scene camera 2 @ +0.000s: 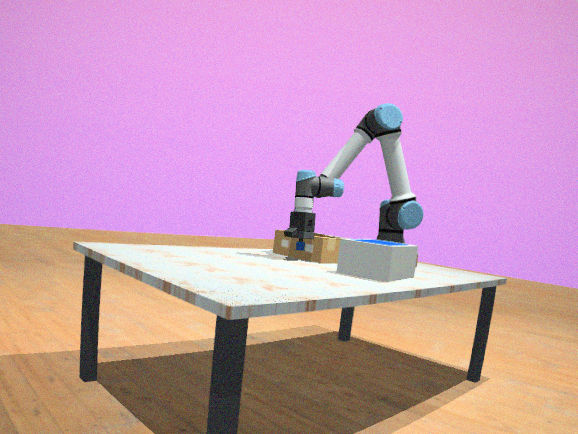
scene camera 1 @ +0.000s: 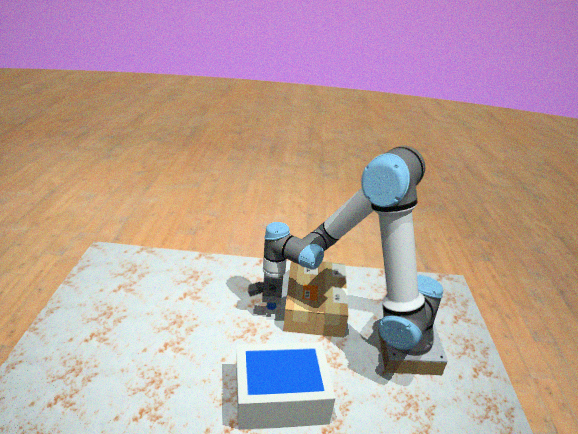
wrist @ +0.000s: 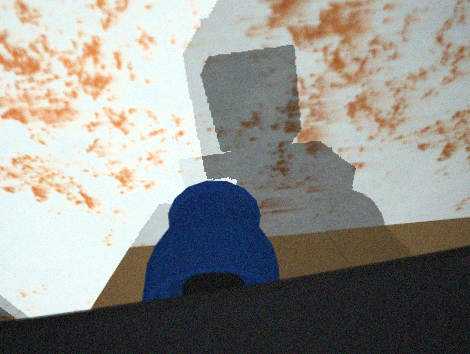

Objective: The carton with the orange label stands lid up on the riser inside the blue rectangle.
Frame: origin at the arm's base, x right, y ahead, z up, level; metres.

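Seen in the pictures: hand, its tool point: (scene camera 2: 300,250) (scene camera 1: 271,306) (wrist: 215,222).
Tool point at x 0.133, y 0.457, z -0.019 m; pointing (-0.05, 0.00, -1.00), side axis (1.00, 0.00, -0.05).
A point is followed by its place in that frame.
A cluster of brown cartons (scene camera 1: 315,321) (scene camera 2: 324,250) stands on the table next to the arm's base. The one with the orange label (scene camera 1: 309,293) {x 0.147, y 0.330, z 0.041 m} sits at the top of the cluster and looks tipped, with the label facing the camera. The white riser (scene camera 1: 285,407) {x -0.307, y 0.396, z 0.033 m} (scene camera 2: 375,263) {x -0.272, y 0.523, z -0.007 m} with the blue rectangle (scene camera 1: 284,371) {x -0.211, y 0.404, z 0.059 m} (scene camera 2: 378,242) {x -0.217, y 0.437, z 0.059 m} stands in front of the cluster, and nothing stands on it. My suction cup (scene camera 1: 270,306) (scene camera 2: 301,245) (wrist: 212,236) points down, low over the table, close beside the cluster's left side. Nothing hangs on it. In the wrist view a carton edge (wrist: 342,245) {x 0.206, y 0.404, z -0.047 m} lies just behind the cup.
The arm's base (scene camera 1: 413,362) {x -0.093, y 0.004, z -0.007 m} stands on a block at the table's right side. The speckled table top (scene camera 1: 116,326) {x 0.008, y 0.969, z -0.061 m} (scene camera 2: 195,275) {x -0.121, y 1.134, z -0.061 m} stretches out to the left of the cup. The table's front edge runs just past the riser.
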